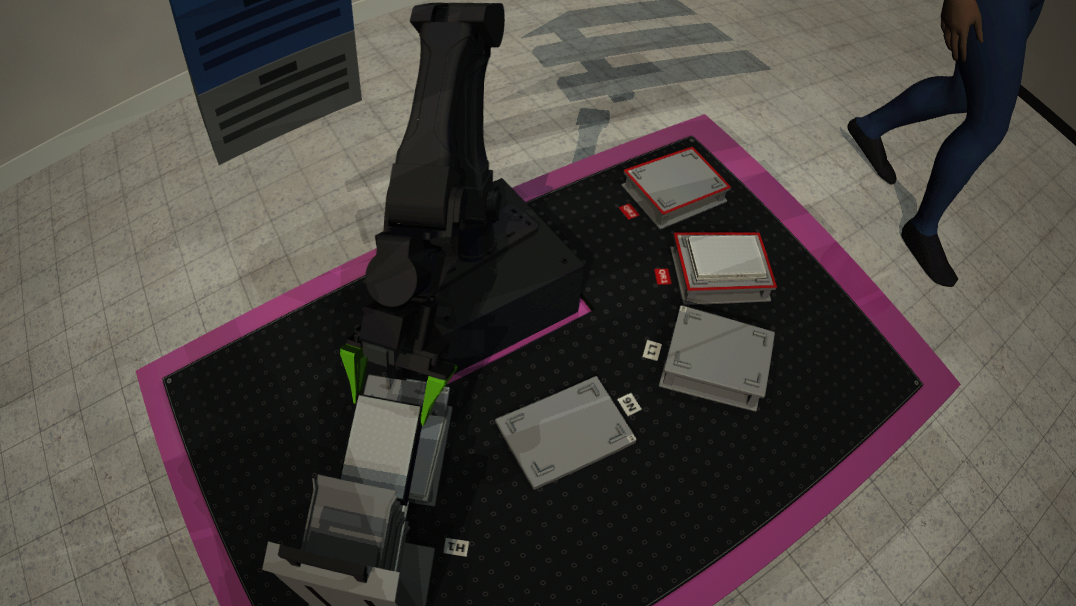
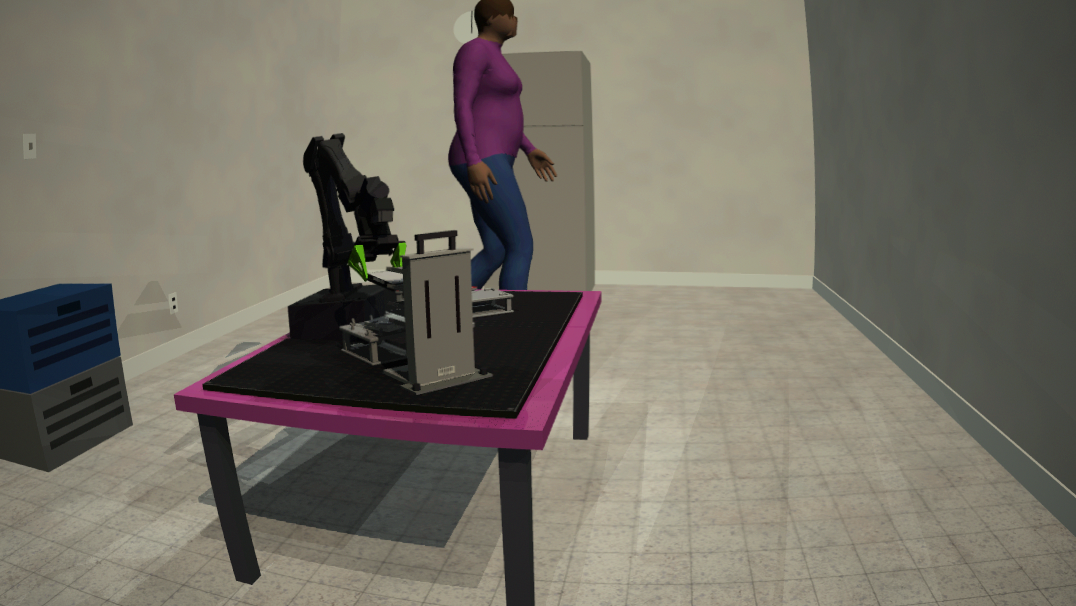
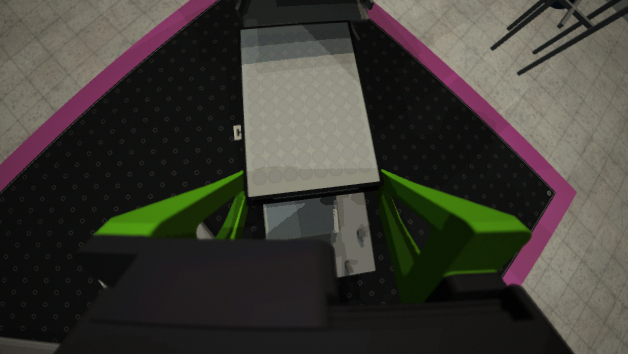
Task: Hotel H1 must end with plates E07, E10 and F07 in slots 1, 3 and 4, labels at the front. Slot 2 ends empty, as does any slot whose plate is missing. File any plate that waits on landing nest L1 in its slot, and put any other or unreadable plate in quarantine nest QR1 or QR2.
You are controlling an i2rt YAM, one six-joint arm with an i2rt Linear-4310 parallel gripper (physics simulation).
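Places are measured from the arm's base along level axes (x back, y left, z down), in metres.
Pixels of known places: gripper, between the fingertips: [image 1: 388,413] [image 3: 313,177]; arm's base, origin of its link: [image 1: 473,249] [image 2: 342,294].
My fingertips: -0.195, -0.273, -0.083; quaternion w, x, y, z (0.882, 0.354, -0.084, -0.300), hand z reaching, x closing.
Observation:
Ahead of a thing's pixels: the offset from my fingertips to its middle, as dx, dy, dz. "*": to the spot under its first point.
My gripper [image 1: 394,385] [image 2: 378,257] [image 3: 313,177] is shut on the near end of a pale well plate {-0.035, -0.037, -0.005} [image 1: 382,437] [image 3: 306,114] and holds it level. The plate points at hotel H1 {-0.128, -0.151, +0.029} [image 1: 382,587] [image 2: 441,319] at the table's front left. The plate's far end lies in shade at the hotel's mouth {* -0.080, -0.098, -0.005} [image 3: 303,9]. I cannot read a label on it. The nearer red-framed quarantine nest {* -0.042, +0.596, +0.121} [image 1: 724,261] carries a pale plate. The farther red-framed nest {+0.145, +0.687, +0.153} [image 1: 675,179] looks empty.
A grey nest {* -0.032, +0.030, +0.088} [image 1: 430,450] stands under the held plate, before the hotel. A flat grey nest {-0.090, +0.216, +0.167} [image 1: 565,431] lies mid-table. A person [image 2: 492,143] [image 1: 910,111] walks past the table's far side. A fridge [image 2: 557,170] and a cabinet [image 1: 264,71] stand off the table.

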